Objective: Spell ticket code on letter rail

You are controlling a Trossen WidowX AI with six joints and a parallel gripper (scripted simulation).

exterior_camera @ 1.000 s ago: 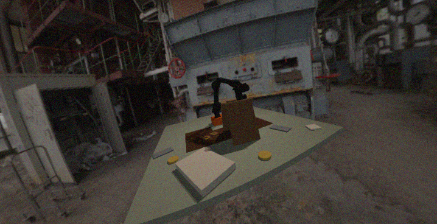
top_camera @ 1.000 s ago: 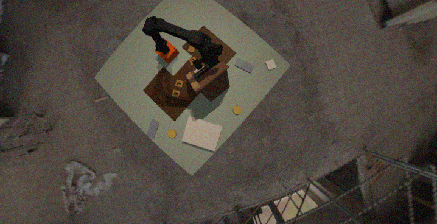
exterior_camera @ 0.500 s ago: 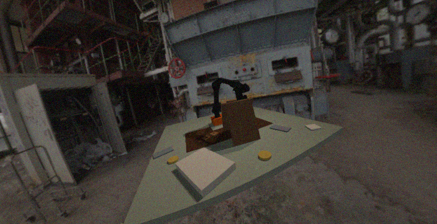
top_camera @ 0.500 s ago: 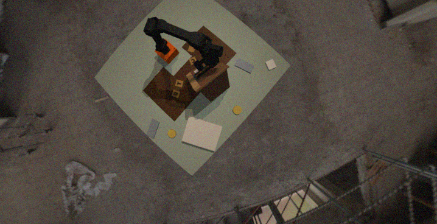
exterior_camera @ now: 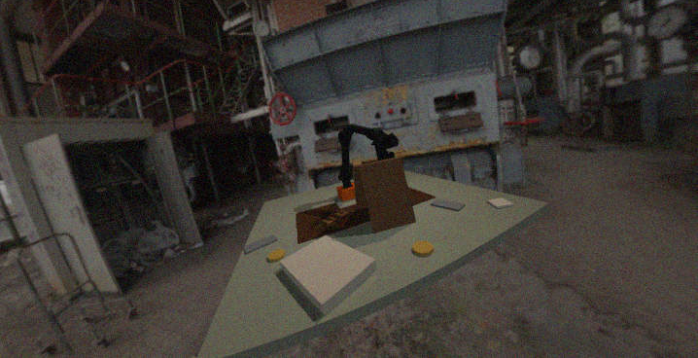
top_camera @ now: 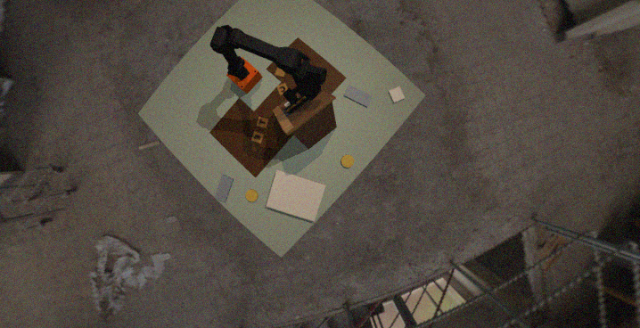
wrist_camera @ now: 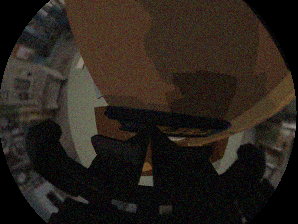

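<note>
Now: the white ticket 60 mm behind my gripper tip, 70 mm to the right of it and 90 mm below it. From my gripper tip the other things lie so: tan tile 280 mm behind, 80 mm to the left, 160 mm below; white slab 340 mm ahead, 380 mm to the right, 140 mm below; brown mat 160 mm behind, 150 mm to the right, 160 mm below.
</note>
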